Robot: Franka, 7 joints.
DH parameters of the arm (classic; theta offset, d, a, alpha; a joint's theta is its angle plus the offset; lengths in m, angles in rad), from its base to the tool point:
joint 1: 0 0.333 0 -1.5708
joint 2: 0 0 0 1.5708
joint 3: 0 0.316 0.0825 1.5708
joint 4: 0 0 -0.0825 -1.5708
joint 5: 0 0.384 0 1.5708
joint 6: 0 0 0.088 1.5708
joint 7: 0 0.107 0 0
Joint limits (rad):
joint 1: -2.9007..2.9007
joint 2: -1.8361..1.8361
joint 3: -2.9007..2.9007
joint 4: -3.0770..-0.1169
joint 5: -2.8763..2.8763
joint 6: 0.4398..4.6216
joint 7: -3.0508..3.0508
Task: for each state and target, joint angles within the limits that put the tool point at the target. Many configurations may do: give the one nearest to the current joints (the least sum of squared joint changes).
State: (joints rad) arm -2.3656 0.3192 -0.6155 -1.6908 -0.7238 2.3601 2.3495
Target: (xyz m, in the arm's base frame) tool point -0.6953 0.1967 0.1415
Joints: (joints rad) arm -2.8997 1.0618 -0.6488 -1.4639 -0.7225 2.4650 2.3495
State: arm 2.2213 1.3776 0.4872 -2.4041 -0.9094 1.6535 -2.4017
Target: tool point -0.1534 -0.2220 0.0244
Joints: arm 2.3138 1.5727 0.8690 -2.4880 -0.8464 1.7654 -2.4017
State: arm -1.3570 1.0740 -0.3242 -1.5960 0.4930 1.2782 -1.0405
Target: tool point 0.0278 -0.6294 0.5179
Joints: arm -1.3409 0.4128 -0.3612 -1.2629 0.5252 1.2280 -1.0405
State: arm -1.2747 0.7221 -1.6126 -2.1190 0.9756 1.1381 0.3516
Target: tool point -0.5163 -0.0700 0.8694
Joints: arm -1.5814 0.3734 -1.9720 -1.2205 1.1767 1.7173 0.3516
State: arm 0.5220 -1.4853 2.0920 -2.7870 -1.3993 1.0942 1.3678
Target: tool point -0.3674 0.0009 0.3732
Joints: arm 1.4283 -1.5475 1.8437 -2.5416 -1.4312 0.7305 1.3678
